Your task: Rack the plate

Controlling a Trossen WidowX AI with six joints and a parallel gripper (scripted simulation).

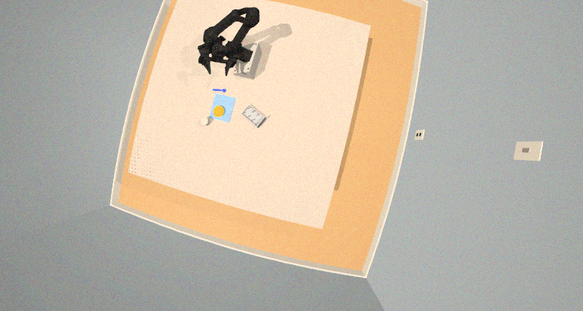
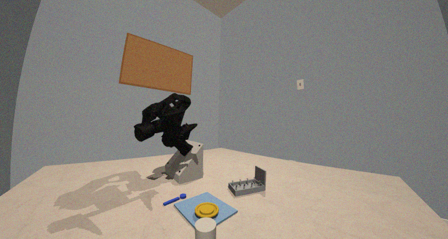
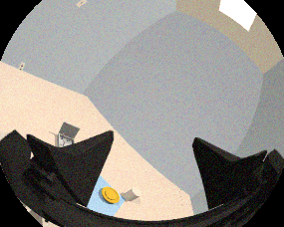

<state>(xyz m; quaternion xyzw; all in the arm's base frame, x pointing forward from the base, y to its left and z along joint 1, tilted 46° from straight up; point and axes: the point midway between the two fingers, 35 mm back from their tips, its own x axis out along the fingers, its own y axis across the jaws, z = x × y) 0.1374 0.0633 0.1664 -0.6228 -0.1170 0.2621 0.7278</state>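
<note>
Right now the yellow plate is 260 mm below my gripper tip, 160 mm ahead of it and 20 mm to the right of it. Also, from my gripper tip: blue spoon (280 mm below, 60 mm to the right, 30 mm ahead); grey dish rack (260 mm below, 190 mm to the left, 120 mm ahead); white cup (250 mm below, 240 mm ahead, 70 mm to the right).
</note>
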